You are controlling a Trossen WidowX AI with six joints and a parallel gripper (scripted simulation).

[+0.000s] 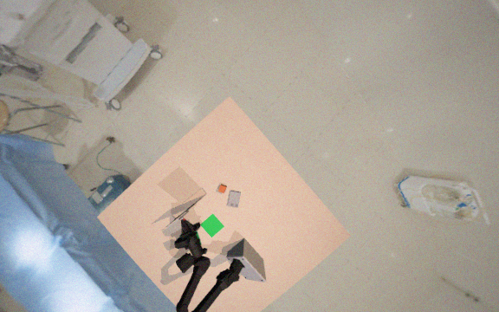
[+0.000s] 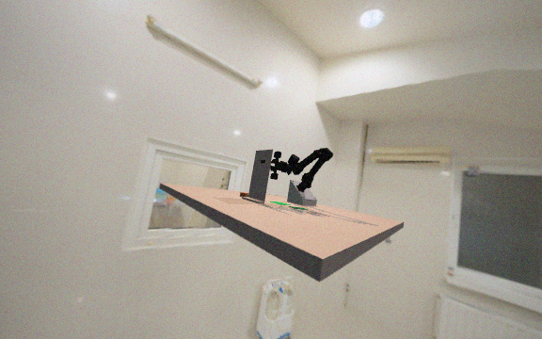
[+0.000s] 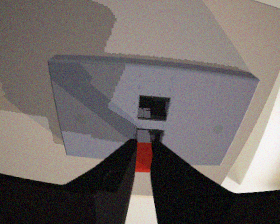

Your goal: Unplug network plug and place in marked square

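Now: gripper tip 250 mm above the green marked square and 180 mm past it. From my gripper tip the other things lie so: network plug (10 mm ahead); orange block (240 mm below, 200 mm to the right); grey upright panel (100 mm below, 30 mm ahead, 10 mm to the left).
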